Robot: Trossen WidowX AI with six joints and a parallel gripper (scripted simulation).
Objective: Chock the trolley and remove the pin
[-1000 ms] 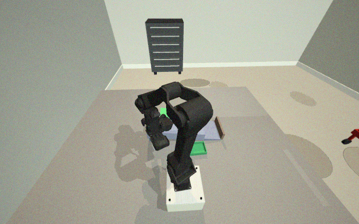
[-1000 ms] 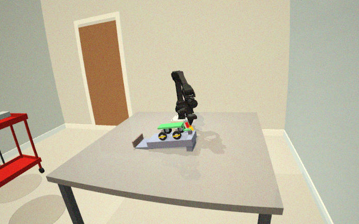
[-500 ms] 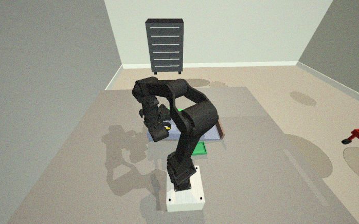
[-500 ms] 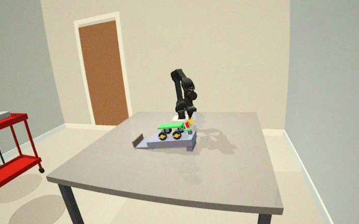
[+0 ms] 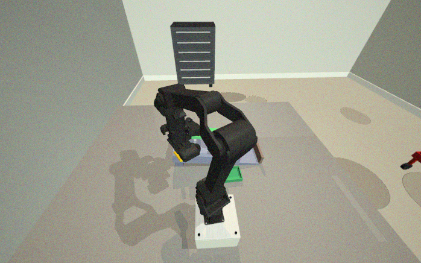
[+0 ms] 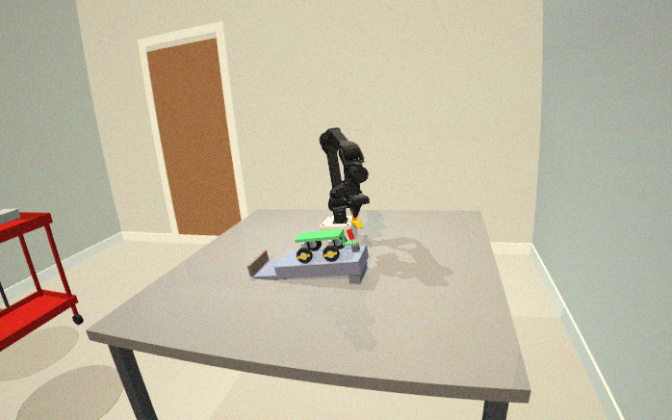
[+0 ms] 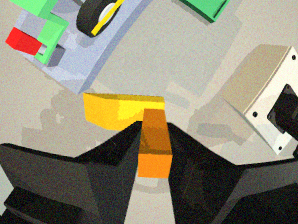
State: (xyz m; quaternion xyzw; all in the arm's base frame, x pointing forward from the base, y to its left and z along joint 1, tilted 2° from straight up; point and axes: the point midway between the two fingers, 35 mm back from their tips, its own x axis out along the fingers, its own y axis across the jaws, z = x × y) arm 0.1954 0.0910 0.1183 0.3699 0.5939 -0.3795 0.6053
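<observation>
My gripper tip is now 20 mm short of the yellow chock, 10 mm to the right of it and 10 mm above it. The rest, counted from my gripper tip: grey-blue ramp 140 mm ahead, 120 mm to the right, 130 mm below; green-decked trolley 140 mm ahead, 110 mm to the right, 60 mm below; red-headed stop pin 130 mm ahead, 40 mm below.
</observation>
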